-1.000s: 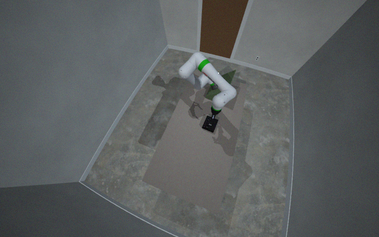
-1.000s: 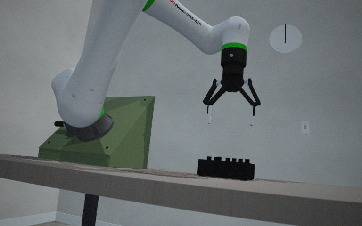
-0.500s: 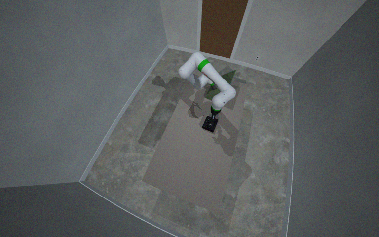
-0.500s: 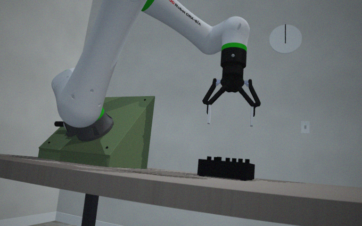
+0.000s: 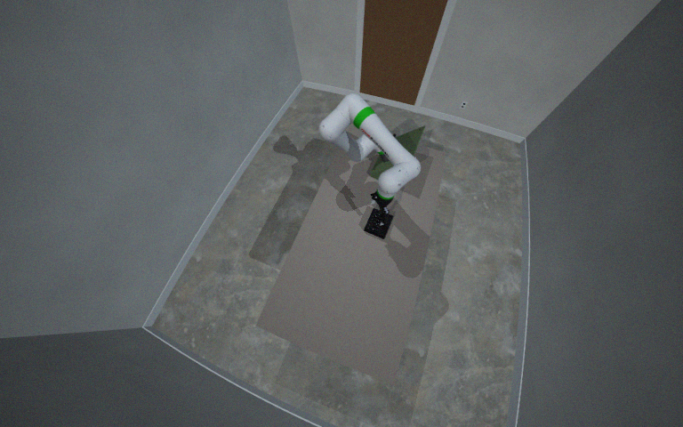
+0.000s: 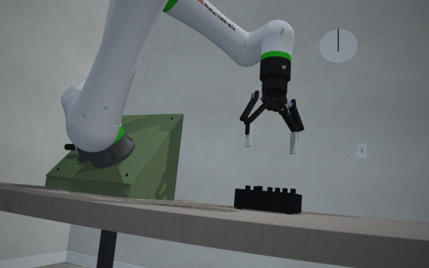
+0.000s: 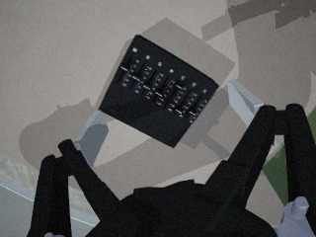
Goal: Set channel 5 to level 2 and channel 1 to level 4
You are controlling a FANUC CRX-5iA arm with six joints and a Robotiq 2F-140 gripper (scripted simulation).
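The fader lies 7 cm behind my hand, 2 cm to the left of it and 12 cm below it.
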